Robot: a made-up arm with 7 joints. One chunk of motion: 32 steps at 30 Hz.
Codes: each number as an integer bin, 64 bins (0 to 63) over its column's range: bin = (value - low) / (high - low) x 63, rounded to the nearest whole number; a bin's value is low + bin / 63 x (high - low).
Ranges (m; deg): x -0.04..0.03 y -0.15..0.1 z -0.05..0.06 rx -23..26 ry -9..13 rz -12..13
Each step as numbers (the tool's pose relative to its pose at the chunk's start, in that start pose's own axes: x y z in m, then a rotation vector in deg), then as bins.
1 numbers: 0.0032 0.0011 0.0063 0.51 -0.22 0.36
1 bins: 39 38 32 30 25 31
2 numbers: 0.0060 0.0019 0.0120 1.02 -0.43 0.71
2 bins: 41 38 36 31 25 32
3 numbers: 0.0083 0.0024 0.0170 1.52 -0.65 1.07
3 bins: 43 38 38 32 24 33
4 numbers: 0.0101 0.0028 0.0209 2.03 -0.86 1.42
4 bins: 45 39 41 32 23 34
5 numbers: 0.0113 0.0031 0.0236 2.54 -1.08 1.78
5 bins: 46 39 42 33 23 35
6 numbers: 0.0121 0.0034 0.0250 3.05 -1.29 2.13
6 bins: 47 39 43 33 22 36
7 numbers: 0.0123 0.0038 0.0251 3.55 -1.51 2.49
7 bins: 47 39 43 34 21 37
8 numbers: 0.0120 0.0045 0.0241 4.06 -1.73 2.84
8 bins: 47 39 42 35 21 37
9 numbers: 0.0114 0.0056 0.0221 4.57 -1.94 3.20
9 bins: 46 39 41 35 20 38
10 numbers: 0.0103 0.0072 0.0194 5.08 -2.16 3.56
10 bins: 45 40 40 36 20 39
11 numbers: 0.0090 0.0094 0.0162 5.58 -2.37 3.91
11 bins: 44 40 38 37 19 40
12 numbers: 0.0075 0.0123 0.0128 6.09 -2.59 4.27
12 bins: 43 41 36 37 18 41
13 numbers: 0.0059 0.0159 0.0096 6.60 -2.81 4.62
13 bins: 41 42 34 38 18 42
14 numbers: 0.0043 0.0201 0.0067 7.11 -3.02 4.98
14 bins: 40 43 32 39 17 43
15 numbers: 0.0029 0.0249 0.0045 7.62 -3.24 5.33
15 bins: 39 44 31 39 16 44
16 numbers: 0.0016 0.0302 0.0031 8.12 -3.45 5.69
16 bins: 37 45 30 40 16 45
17 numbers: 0.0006 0.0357 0.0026 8.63 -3.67 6.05
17 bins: 37 47 30 41 15 45
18 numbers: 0.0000 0.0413 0.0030 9.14 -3.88 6.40
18 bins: 36 48 30 41 15 46
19 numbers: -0.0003 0.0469 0.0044 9.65 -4.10 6.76
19 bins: 36 50 31 42 14 47
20 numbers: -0.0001 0.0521 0.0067 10.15 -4.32 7.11
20 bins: 36 51 32 43 13 48
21 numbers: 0.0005 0.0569 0.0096 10.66 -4.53 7.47
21 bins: 36 52 34 43 13 49
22 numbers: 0.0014 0.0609 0.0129 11.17 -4.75 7.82
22 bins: 37 53 36 44 12 50
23 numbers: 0.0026 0.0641 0.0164 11.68 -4.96 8.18
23 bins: 38 54 38 45 12 51
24 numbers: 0.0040 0.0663 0.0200 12.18 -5.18 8.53
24 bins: 40 55 40 45 11 52
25 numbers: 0.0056 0.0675 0.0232 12.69 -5.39 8.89
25 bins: 41 55 42 46 10 53
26 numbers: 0.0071 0.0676 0.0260 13.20 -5.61 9.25
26 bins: 42 55 44 47 10 54
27 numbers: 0.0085 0.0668 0.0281 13.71 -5.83 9.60
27 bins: 44 55 45 47 9 54
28 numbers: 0.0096 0.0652 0.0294 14.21 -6.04 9.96
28 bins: 45 54 45 48 8 55
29 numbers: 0.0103 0.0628 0.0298 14.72 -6.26 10.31
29 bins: 45 54 46 48 8 56
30 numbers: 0.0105 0.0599 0.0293 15.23 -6.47 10.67
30 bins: 45 53 45 49 7 57
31 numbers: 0.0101 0.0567 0.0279 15.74 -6.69 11.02
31 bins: 45 52 45 50 7 58
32 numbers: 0.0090 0.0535 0.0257 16.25 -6.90 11.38
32 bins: 44 51 43 50 6 59
